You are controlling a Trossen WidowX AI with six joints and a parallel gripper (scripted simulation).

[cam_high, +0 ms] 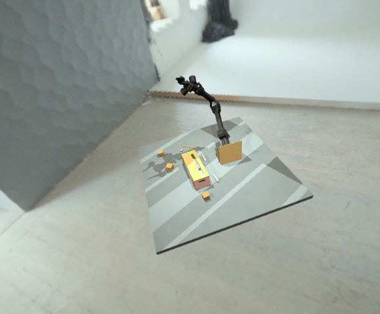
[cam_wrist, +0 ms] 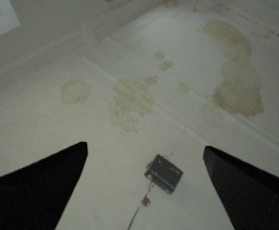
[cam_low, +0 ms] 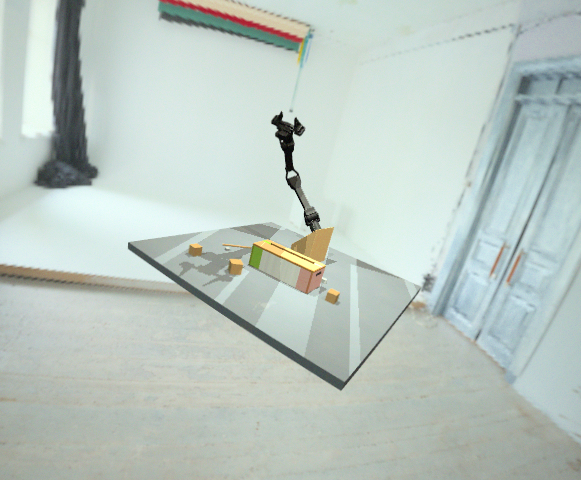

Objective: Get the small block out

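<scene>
Right now the small blue block is 1 cm behind my gripper tip, 27 cm to the left of it and 74 cm below it. From my gripper tip the other things lie so: thin wooden stick: 1 cm ahead, 16 cm to the right, 82 cm below; then long wooden box: 2 cm behind, 24 cm to the left, 76 cm below.
</scene>
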